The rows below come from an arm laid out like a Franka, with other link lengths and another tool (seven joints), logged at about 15 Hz.
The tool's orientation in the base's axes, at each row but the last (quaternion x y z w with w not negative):
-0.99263 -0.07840 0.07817 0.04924
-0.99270 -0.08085 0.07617 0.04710
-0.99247 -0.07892 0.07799 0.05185
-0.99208 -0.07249 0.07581 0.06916
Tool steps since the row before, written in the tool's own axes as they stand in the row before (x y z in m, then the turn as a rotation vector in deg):
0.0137 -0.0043 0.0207 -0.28 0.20 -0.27
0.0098 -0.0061 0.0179 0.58 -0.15 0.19
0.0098 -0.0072 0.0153 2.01 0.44 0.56
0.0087 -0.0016 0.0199 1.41 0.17 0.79
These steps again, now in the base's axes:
0.0094 0.0082 -0.0219 -0.20 -0.27 0.28
0.0058 0.0091 -0.0184 0.51 0.26 -0.25
0.0060 0.0101 -0.0156 1.93 -0.05 -0.90
0.0051 0.0054 -0.0205 1.27 0.15 -1.00

